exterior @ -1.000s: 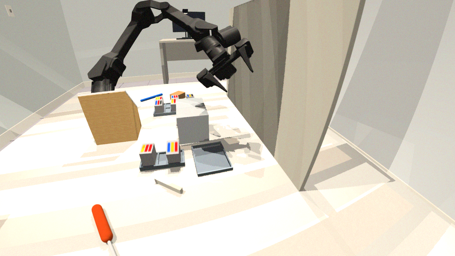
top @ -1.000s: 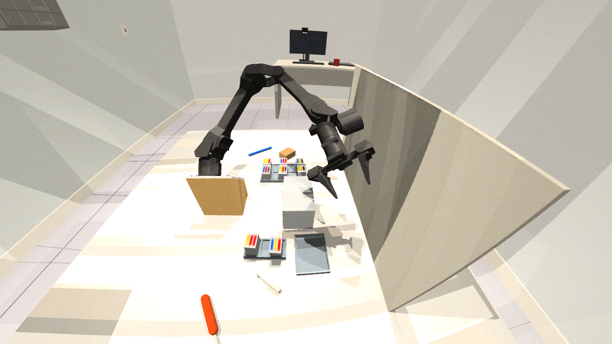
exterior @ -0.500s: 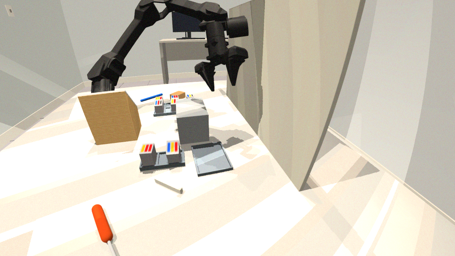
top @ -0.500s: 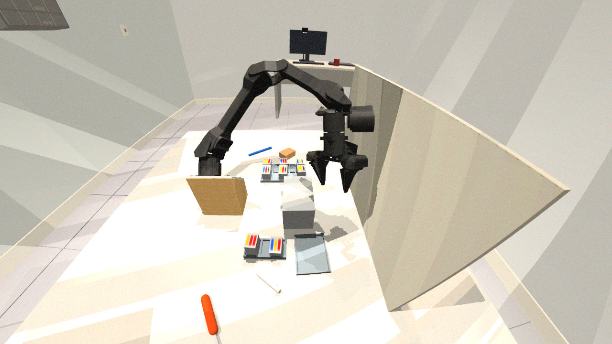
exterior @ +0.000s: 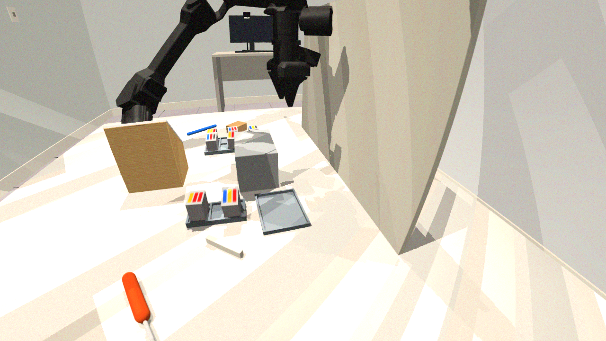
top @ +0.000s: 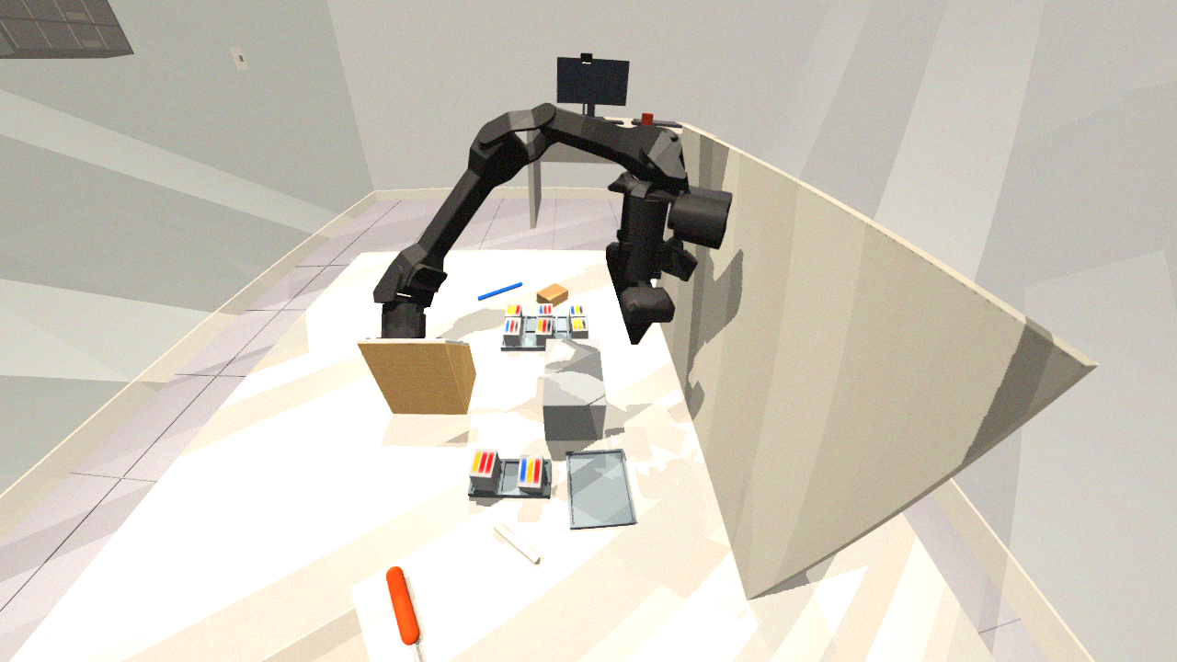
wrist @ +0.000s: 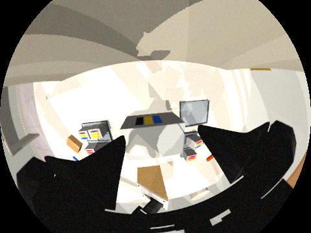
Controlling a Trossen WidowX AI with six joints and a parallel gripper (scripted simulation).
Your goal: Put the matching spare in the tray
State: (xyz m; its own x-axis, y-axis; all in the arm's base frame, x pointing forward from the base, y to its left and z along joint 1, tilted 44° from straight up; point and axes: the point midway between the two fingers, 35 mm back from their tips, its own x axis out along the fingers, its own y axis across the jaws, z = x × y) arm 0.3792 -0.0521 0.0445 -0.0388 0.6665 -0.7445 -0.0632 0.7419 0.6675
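My gripper tip is now 80 mm past the grey spare block, 240 mm to the right of it and 160 mm above it. Round my gripper tip: tall beige panel: 150 mm ahead, 10 mm to the left, 30 mm above; then grey tray: 40 mm behind, 170 mm to the right, 190 mm below; then grey mounted unit: 80 mm behind, 10 mm to the left, 150 mm below.
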